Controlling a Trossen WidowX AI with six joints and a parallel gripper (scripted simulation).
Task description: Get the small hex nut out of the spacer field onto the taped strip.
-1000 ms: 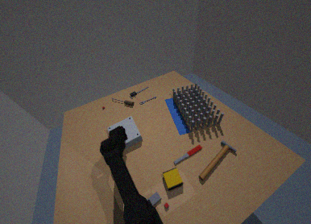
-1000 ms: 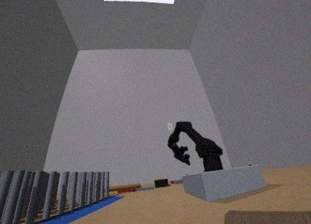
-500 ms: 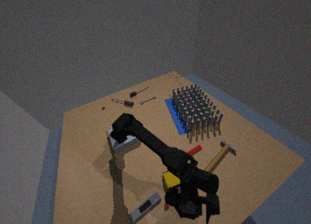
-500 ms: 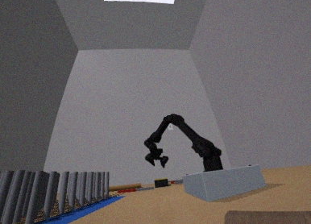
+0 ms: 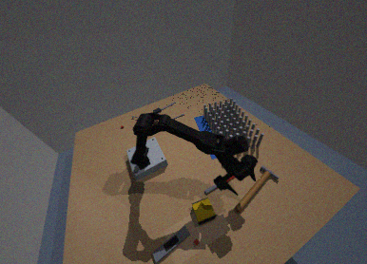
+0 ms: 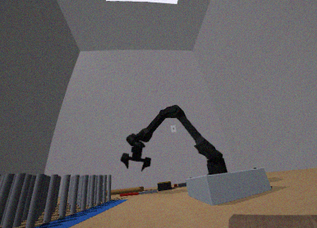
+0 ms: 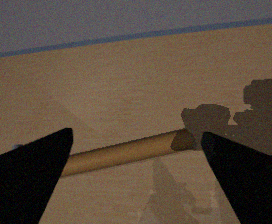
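Now: gripper tip 140 mm past the hook tool, 890 mm to the right of it and 120 mm above it. The rest, counted from my gripper tip: yellow block 170 mm behind, 60 mm to the left, 120 mm below; then red-and-grey screwdriver 20 mm behind, 110 mm to the left, 130 mm below; then grey flat device 350 mm behind, 50 mm to the left, 120 mm below.
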